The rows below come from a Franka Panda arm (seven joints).
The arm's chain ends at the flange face. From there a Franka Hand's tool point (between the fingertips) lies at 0.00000 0.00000 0.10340 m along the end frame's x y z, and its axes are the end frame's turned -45 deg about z.
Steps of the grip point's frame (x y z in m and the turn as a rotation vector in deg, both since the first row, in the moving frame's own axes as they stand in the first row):
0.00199, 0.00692, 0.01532, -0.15, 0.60, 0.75
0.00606, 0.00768, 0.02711, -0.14, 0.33, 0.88
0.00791, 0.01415, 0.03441, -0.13, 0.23, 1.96
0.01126, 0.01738, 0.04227, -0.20, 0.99, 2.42
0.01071, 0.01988, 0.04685, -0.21, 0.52, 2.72
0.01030, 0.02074, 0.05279, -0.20, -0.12, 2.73
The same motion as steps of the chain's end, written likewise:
0.00534, 0.00405, 0.01533, 0.32, 0.53, 0.75
0.00911, 0.00138, 0.02711, 0.13, 0.33, 0.88
0.01514, 0.00453, 0.03441, 0.07, 0.25, 1.96
0.01871, 0.00530, 0.04229, 0.56, 0.84, 2.42
0.02069, 0.00686, 0.04685, 0.22, 0.52, 2.72
0.02186, 0.00697, 0.05279, -0.23, 0.06, 2.73

